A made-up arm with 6 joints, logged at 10 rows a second.
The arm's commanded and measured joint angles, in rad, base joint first. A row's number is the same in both.
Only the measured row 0 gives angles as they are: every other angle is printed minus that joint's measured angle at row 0.
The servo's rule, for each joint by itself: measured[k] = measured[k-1] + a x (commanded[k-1-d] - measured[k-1]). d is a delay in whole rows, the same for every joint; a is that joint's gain. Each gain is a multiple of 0.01, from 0.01 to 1. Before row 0 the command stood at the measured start. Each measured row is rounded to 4 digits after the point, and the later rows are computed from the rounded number. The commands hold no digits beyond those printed.
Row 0, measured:
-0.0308 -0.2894 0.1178 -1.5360 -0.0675 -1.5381
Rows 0 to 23, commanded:
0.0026 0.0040 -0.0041 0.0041 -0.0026 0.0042
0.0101 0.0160 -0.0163 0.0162 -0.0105 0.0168
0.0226 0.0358 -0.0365 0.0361 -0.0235 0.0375
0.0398 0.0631 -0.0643 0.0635 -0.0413 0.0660
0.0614 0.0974 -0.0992 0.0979 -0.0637 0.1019
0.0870 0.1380 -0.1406 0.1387 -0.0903 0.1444
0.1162 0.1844 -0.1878 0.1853 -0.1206 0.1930
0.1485 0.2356 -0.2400 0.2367 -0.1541 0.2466
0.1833 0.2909 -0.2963 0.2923 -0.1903 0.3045
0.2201 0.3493 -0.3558 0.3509 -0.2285 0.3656
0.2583 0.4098 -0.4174 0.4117 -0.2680 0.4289
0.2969 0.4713 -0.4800 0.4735 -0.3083 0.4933
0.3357 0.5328 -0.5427 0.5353 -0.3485 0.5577
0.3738 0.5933 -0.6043 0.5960 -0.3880 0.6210
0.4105 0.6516 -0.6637 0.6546 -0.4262 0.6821
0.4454 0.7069 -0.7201 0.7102 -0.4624 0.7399
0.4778 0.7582 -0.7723 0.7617 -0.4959 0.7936
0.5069 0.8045 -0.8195 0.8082 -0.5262 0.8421
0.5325 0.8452 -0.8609 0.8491 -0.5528 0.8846
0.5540 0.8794 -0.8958 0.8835 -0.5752 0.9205
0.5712 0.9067 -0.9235 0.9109 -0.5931 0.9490
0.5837 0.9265 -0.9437 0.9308 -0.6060 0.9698
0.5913 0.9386 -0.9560 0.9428 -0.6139 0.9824
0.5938 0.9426 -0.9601 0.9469 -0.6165 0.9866
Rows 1 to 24, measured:
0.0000 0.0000 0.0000 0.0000 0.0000 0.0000
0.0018 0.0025 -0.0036 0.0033 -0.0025 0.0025
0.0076 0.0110 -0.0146 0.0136 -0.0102 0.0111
0.0181 0.0266 -0.0337 0.0316 -0.0230 0.0269
0.0333 0.0496 -0.0603 0.0571 -0.0406 0.0504
0.0530 0.0797 -0.0941 0.0897 -0.0628 0.0813
0.0768 0.1164 -0.1346 0.1289 -0.0892 0.1192
0.1044 0.1592 -0.1809 0.1740 -0.1193 0.1635
0.1353 0.2073 -0.2323 0.2242 -0.1527 0.2134
0.1689 0.2600 -0.2880 0.2787 -0.1888 0.2681
0.2047 0.3163 -0.3470 0.3365 -0.2269 0.3266
0.2422 0.3752 -0.4082 0.3967 -0.2664 0.3880
0.2805 0.4357 -0.4707 0.4581 -0.3066 0.4512
0.3191 0.4969 -0.5333 0.5199 -0.3468 0.5151
0.3574 0.5576 -0.5951 0.5808 -0.3864 0.5786
0.3946 0.6168 -0.6548 0.6398 -0.4246 0.6407
0.4302 0.6736 -0.7116 0.6961 -0.4609 0.7002
0.4635 0.7269 -0.7644 0.7486 -0.4945 0.7562
0.4939 0.7758 -0.8123 0.7963 -0.5249 0.8077
0.5209 0.8195 -0.8546 0.8385 -0.5517 0.8538
0.5441 0.8572 -0.8904 0.8745 -0.5743 0.8938
0.5631 0.8884 -0.9192 0.9036 -0.5923 0.9269
0.5775 0.9124 -0.9405 0.9254 -0.6055 0.9526
0.5872 0.9289 -0.9540 0.9393 -0.6136 0.9705
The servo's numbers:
d 1
a 0.70 0.63 0.87 0.80 0.96 0.60

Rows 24 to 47, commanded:
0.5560 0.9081 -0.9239 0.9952 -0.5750 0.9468
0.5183 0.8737 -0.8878 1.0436 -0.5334 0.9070
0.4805 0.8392 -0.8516 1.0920 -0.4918 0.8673
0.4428 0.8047 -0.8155 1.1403 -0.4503 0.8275
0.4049 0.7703 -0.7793 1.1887 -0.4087 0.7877
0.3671 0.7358 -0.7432 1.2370 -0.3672 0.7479
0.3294 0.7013 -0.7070 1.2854 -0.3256 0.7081
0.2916 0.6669 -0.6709 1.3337 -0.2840 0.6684
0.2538 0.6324 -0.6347 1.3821 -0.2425 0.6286
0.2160 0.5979 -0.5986 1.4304 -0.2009 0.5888
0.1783 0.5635 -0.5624 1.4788 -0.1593 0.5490
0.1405 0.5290 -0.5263 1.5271 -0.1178 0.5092
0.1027 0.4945 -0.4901 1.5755 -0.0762 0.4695
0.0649 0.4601 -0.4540 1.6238 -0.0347 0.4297
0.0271 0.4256 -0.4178 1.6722 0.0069 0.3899
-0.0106 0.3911 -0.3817 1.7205 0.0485 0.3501
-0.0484 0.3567 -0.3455 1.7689 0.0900 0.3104
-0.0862 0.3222 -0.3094 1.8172 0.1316 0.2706
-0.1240 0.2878 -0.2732 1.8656 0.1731 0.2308
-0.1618 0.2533 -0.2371 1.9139 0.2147 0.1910
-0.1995 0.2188 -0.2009 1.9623 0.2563 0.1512
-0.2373 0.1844 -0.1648 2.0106 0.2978 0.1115
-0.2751 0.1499 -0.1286 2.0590 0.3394 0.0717
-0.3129 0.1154 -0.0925 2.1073 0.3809 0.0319
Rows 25 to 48, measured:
0.5918 0.9375 -0.9593 0.9454 -0.6164 0.9802
0.5667 0.9190 -0.9285 0.9852 -0.5767 0.9602
0.5328 0.8905 -0.8931 1.0319 -0.5351 0.9283
0.4962 0.8582 -0.8570 1.0800 -0.4935 0.8917
0.4588 0.8245 -0.8209 1.1282 -0.4520 0.8532
0.4211 0.7904 -0.7847 1.1766 -0.4104 0.8139
0.3833 0.7560 -0.7486 1.2249 -0.3689 0.7743
0.3456 0.7215 -0.7124 1.2733 -0.3273 0.7346
0.3078 0.6871 -0.6763 1.3216 -0.2857 0.6949
0.2700 0.6526 -0.6401 1.3700 -0.2442 0.6551
0.2322 0.6181 -0.6040 1.4183 -0.2026 0.6153
0.1945 0.5837 -0.5678 1.4667 -0.1610 0.5755
0.1567 0.5492 -0.5317 1.5150 -0.1195 0.5357
0.1189 0.5147 -0.4955 1.5634 -0.0779 0.4960
0.0811 0.4803 -0.4594 1.6117 -0.0364 0.4562
0.0433 0.4458 -0.4232 1.6601 0.0052 0.4164
0.0056 0.4113 -0.3871 1.7084 0.0468 0.3766
-0.0322 0.3769 -0.3509 1.7568 0.0883 0.3369
-0.0700 0.3424 -0.3148 1.8051 0.1299 0.2971
-0.1078 0.3080 -0.2786 1.8535 0.1714 0.2573
-0.1456 0.2735 -0.2425 1.9018 0.2130 0.2175
-0.1833 0.2390 -0.2063 1.9502 0.2546 0.1777
-0.2211 0.2046 -0.1702 1.9985 0.2961 0.1380
-0.2589 0.1701 -0.1340 2.0469 0.3377 0.0982

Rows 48 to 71, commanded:
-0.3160 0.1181 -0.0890 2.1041 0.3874 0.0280
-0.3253 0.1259 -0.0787 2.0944 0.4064 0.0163
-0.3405 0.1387 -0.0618 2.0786 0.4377 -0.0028
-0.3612 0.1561 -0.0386 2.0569 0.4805 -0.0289
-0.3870 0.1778 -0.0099 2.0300 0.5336 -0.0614
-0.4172 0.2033 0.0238 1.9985 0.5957 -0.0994
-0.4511 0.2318 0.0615 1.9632 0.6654 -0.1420
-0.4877 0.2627 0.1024 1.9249 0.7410 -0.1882
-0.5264 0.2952 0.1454 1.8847 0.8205 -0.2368
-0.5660 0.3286 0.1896 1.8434 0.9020 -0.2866
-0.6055 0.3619 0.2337 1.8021 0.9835 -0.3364
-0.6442 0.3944 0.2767 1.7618 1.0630 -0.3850
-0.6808 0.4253 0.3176 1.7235 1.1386 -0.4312
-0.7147 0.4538 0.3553 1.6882 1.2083 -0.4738
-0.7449 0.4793 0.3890 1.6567 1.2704 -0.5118
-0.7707 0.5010 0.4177 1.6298 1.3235 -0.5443
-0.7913 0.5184 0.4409 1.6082 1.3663 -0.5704
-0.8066 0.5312 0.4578 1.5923 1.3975 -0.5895
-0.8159 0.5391 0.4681 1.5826 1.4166 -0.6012
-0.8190 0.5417 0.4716 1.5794 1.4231 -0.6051
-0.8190 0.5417 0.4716 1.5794 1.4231 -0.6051
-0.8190 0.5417 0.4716 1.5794 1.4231 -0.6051
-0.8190 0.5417 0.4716 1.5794 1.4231 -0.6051
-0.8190 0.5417 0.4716 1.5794 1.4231 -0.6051
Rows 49 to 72, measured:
-0.2967 0.1356 -0.0979 2.0952 0.3792 0.0584
-0.3102 0.1246 -0.0902 2.1023 0.3871 0.0402
-0.3208 0.1254 -0.0802 2.0960 0.4056 0.0259
-0.3346 0.1338 -0.0642 2.0821 0.4364 0.0087
-0.3532 0.1478 -0.0419 2.0619 0.4787 -0.0139
-0.3769 0.1667 -0.0141 2.0364 0.5314 -0.0424
-0.4051 0.1898 0.0189 2.0061 0.5931 -0.0766
-0.4373 0.2163 0.0560 1.9718 0.6625 -0.1158
-0.4726 0.2455 0.0964 1.9343 0.7379 -0.1592
-0.5103 0.2768 0.1390 1.8946 0.8172 -0.2058
-0.5493 0.3094 0.1830 1.8536 0.8986 -0.2543
-0.5886 0.3425 0.2271 1.8124 0.9801 -0.3036
-0.6275 0.3752 0.2703 1.7719 1.0597 -0.3524
-0.6648 0.4068 0.3115 1.7332 1.1354 -0.3997
-0.6997 0.4364 0.3496 1.6972 1.2054 -0.4442
-0.7313 0.4634 0.3839 1.6648 1.2678 -0.4848
-0.7589 0.4871 0.4133 1.6368 1.3213 -0.5205
-0.7816 0.5068 0.4373 1.6139 1.3645 -0.5504
-0.7991 0.5222 0.4551 1.5966 1.3962 -0.5739
-0.8109 0.5328 0.4664 1.5854 1.4158 -0.5903
-0.8166 0.5384 0.4709 1.5806 1.4228 -0.5992
-0.8183 0.5405 0.4715 1.5796 1.4231 -0.6027
-0.8188 0.5413 0.4716 1.5794 1.4231 -0.6041
-0.8189 0.5416 0.4716 1.5794 1.4231 -0.6047

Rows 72 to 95, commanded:
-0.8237 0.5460 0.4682 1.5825 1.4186 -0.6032
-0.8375 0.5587 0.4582 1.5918 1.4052 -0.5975
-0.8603 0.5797 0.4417 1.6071 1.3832 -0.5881
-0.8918 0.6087 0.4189 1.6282 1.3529 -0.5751
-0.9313 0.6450 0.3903 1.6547 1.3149 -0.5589
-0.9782 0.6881 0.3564 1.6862 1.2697 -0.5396
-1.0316 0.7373 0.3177 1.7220 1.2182 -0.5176
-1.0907 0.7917 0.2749 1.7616 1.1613 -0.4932
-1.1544 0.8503 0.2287 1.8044 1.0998 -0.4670
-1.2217 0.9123 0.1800 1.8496 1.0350 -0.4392
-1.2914 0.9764 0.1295 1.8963 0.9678 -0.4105
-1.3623 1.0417 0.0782 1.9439 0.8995 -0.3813
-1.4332 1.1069 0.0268 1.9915 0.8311 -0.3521
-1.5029 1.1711 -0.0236 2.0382 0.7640 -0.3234
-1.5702 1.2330 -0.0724 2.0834 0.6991 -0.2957
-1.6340 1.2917 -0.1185 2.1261 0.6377 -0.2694
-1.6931 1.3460 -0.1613 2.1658 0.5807 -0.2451
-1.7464 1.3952 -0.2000 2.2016 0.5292 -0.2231
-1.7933 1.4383 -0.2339 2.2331 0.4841 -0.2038
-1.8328 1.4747 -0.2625 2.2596 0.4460 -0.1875
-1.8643 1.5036 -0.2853 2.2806 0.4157 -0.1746
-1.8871 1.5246 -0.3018 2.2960 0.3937 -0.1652
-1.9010 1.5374 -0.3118 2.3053 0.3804 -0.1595
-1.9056 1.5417 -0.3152 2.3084 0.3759 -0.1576
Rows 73 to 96, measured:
-0.8190 0.5417 0.4716 1.5794 1.4231 -0.6049
-0.8223 0.5444 0.4686 1.5819 1.4188 -0.6039
-0.8329 0.5534 0.4596 1.5898 1.4057 -0.6001
-0.8521 0.5700 0.4440 1.6036 1.3841 -0.5929
-0.8799 0.5944 0.4222 1.6233 1.3541 -0.5822
-0.9159 0.6263 0.3944 1.6484 1.3165 -0.5682
-0.9595 0.6652 0.3613 1.6786 1.2716 -0.5510
-1.0100 0.7106 0.3234 1.7133 1.2203 -0.5310
-1.0665 0.7617 0.2812 1.7519 1.1637 -0.5083
-1.1280 0.8175 0.2355 1.7939 1.1024 -0.4835
-1.1936 0.8772 0.1872 1.8385 1.0377 -0.4569
-1.2621 0.9397 0.1370 1.8847 0.9706 -0.4291
-1.3322 1.0040 0.0858 1.9321 0.9023 -0.4004
-1.4029 1.0688 0.0345 1.9796 0.8339 -0.3714
-1.4729 1.1332 -0.0160 2.0265 0.7668 -0.3426
-1.5410 1.1961 -0.0651 2.0720 0.7018 -0.3145
-1.6061 1.2563 -0.1116 2.1153 0.6403 -0.2874
-1.6670 1.3128 -0.1548 2.1557 0.5831 -0.2620
-1.7226 1.3647 -0.1941 2.1924 0.5314 -0.2387
-1.7721 1.4111 -0.2287 2.2250 0.4860 -0.2178
-1.8146 1.4512 -0.2581 2.2527 0.4476 -0.1996
-1.8494 1.4842 -0.2818 2.2750 0.4170 -0.1846
-1.8758 1.5097 -0.2992 2.2918 0.3946 -0.1730
-1.8934 1.5272 -0.3102 2.3026 0.3810 -0.1649

